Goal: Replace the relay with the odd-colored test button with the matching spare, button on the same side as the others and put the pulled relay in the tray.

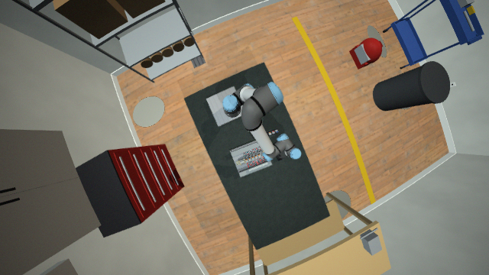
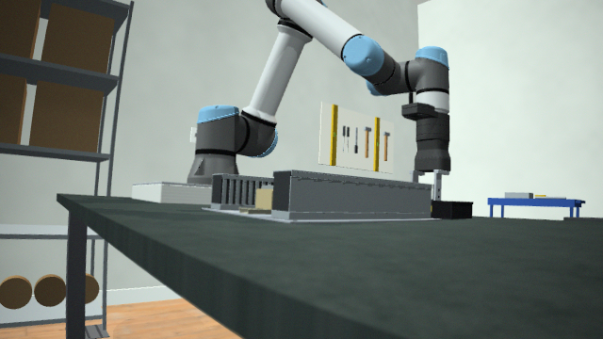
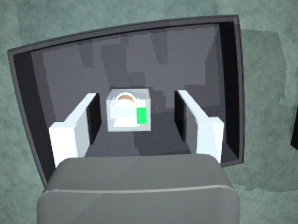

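Now: hand 1 cm short of the white relay and 3 cm above it. From my hand the other things lie so: tray 4 cm below; panel 1 cm ahead, 27 cm to the right, 5 cm below.
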